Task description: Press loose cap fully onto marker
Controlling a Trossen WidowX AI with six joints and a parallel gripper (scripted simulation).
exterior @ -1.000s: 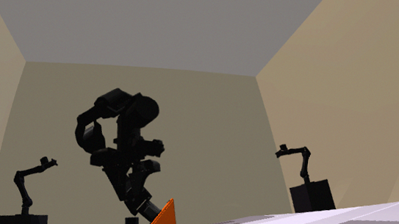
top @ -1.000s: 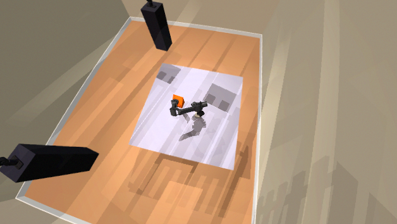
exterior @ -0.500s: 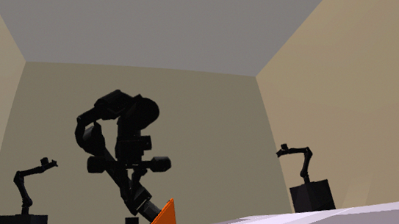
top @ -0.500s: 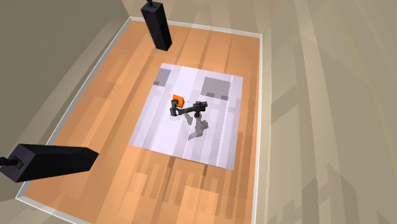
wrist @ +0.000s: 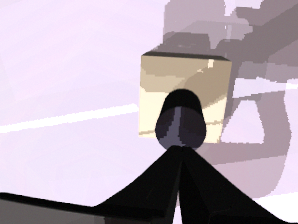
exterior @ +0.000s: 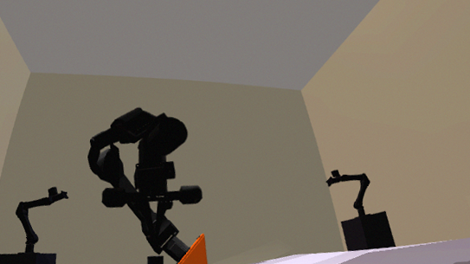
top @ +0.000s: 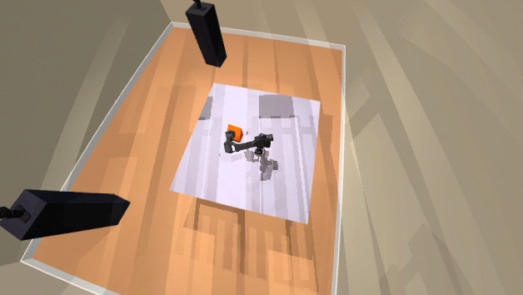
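Right now the dark cap is 50 mm below my gripper tip. Round my gripper tip: pale holder block 110 mm below.
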